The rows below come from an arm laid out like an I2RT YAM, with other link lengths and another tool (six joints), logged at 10 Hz.
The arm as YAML. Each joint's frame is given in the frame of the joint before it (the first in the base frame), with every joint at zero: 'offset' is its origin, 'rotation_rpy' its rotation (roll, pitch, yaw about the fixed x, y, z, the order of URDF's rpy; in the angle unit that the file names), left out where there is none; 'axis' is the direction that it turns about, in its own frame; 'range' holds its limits. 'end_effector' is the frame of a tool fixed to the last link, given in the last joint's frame.
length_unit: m
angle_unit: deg
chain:
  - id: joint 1
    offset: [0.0, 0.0, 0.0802]
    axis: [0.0, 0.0, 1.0]
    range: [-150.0, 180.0]
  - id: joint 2
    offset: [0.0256, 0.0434, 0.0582]
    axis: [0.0, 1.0, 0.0]
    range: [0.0, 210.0]
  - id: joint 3
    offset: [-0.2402, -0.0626, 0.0]
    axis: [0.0, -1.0, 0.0]
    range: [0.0, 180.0]
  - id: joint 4
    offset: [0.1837, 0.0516, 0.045]
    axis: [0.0, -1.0, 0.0]
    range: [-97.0, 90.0]
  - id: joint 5
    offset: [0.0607, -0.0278, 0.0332]
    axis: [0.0, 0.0, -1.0]
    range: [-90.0, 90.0]
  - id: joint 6
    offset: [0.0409, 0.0, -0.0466]
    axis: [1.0, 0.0, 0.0]
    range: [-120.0, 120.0]
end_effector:
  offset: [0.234, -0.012, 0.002]
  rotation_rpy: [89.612, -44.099, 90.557]
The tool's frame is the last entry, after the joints.
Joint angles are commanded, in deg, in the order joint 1, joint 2, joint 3, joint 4, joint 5, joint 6. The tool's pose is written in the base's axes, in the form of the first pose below.
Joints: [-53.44, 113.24, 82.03, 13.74, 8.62, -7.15]
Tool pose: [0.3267 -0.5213 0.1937], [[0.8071 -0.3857 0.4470], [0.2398 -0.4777 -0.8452], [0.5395 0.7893 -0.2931]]
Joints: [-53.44, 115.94, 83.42, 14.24, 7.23, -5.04]
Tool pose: [0.3368 -0.5242 0.1796], [[0.7885 -0.4019 0.4655], [0.2314 -0.5075 -0.8300], [0.5698 0.7622 -0.3072]]
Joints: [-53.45, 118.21, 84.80, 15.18, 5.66, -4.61]
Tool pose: [0.3479 -0.5268 0.1724], [[0.7751 -0.4001 0.4891], [0.2452 -0.5230 -0.8163], [0.5824 0.7526 -0.3072]]
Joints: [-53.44, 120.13, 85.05, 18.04, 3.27, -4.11]
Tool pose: [0.3623 -0.5270 0.1693], [[0.7478 -0.4025 0.5280], [0.2764 -0.5344 -0.7988], [0.6037 0.7433 -0.2883]]
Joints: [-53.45, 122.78, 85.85, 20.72, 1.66, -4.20]
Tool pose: [0.3739 -0.5299 0.1623], [[0.7315 -0.3982 0.5535], [0.3012 -0.5395 -0.7862], [0.6117 0.7419 -0.2748]]
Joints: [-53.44, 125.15, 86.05, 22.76, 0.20, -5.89]
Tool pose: [0.3830 -0.5301 0.1497], [[0.7324 -0.3664 0.5739], [0.3315 -0.5443 -0.7706], [0.5947 0.7546 -0.2772]]
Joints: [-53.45, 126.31, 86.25, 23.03, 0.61, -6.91]
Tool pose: [0.3822 -0.5323 0.1404], [[0.7462 -0.3503 0.5660], [0.3311 -0.5424 -0.7721], [0.5775 0.7636 -0.2888]]
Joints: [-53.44, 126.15, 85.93, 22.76, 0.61, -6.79]
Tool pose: [0.3813 -0.5310 0.1379], [[0.7480 -0.3484 0.5649], [0.3266 -0.5478 -0.7703], [0.5777 0.7607 -0.2960]]
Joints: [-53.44, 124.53, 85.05, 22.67, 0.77, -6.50]
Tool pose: [0.3787 -0.5288 0.1476], [[0.7436 -0.3582 0.5646], [0.3274 -0.5411 -0.7746], [0.5830 0.7608 -0.2851]]
